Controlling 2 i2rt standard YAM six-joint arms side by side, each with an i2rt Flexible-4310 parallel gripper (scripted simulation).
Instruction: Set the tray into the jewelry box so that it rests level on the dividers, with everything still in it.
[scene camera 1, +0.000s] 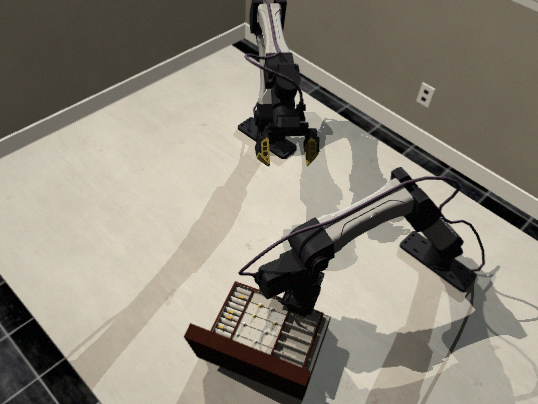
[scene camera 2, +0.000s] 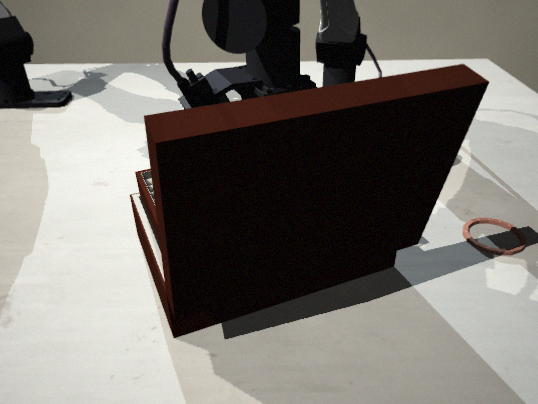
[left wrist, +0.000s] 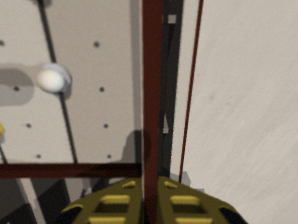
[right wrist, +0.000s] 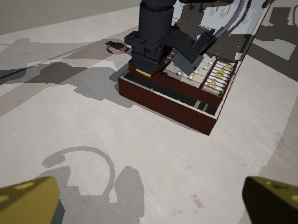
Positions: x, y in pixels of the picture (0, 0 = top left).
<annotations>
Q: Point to my right gripper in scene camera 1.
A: At 288, 165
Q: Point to a tray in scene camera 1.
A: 254, 328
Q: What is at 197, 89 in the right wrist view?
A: A tray.
</annotations>
